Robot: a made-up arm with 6 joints.
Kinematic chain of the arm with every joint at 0, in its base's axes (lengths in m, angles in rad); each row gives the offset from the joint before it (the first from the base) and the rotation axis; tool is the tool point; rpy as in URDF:
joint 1: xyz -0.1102 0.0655 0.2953 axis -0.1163 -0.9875 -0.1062
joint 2: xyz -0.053 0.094 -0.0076 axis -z
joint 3: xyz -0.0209 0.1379 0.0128 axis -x
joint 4: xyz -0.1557 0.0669 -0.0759 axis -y
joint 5: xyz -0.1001 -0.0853 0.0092 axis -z
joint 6: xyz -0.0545 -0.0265 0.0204 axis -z
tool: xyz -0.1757 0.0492 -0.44 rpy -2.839 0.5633 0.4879
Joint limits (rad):
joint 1: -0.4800..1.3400
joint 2: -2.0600..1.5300
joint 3: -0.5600..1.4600
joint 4: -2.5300..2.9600
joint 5: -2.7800..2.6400
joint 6: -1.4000..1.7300
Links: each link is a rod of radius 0.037 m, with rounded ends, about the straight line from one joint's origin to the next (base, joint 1, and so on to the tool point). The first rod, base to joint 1, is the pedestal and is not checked.
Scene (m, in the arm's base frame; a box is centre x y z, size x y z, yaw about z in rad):
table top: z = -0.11
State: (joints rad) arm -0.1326 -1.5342 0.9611 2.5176 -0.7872 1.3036
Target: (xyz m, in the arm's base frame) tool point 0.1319 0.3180 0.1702
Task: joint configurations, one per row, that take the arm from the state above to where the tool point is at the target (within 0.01 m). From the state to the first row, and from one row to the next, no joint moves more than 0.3 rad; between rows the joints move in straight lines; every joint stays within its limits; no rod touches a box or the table.
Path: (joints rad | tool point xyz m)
1: 0.0432 -1.4093 0.9512 2.2200 -0.8070 1.2016 | -0.2375 0.4853 0.2417
2: 0.2190 -1.2843 0.9412 1.9224 -0.8268 1.0997 | -0.0368 0.4439 0.1755
3: 0.3949 -1.1594 0.9313 1.6247 -0.8466 0.9977 | 0.1319 0.3180 0.1702

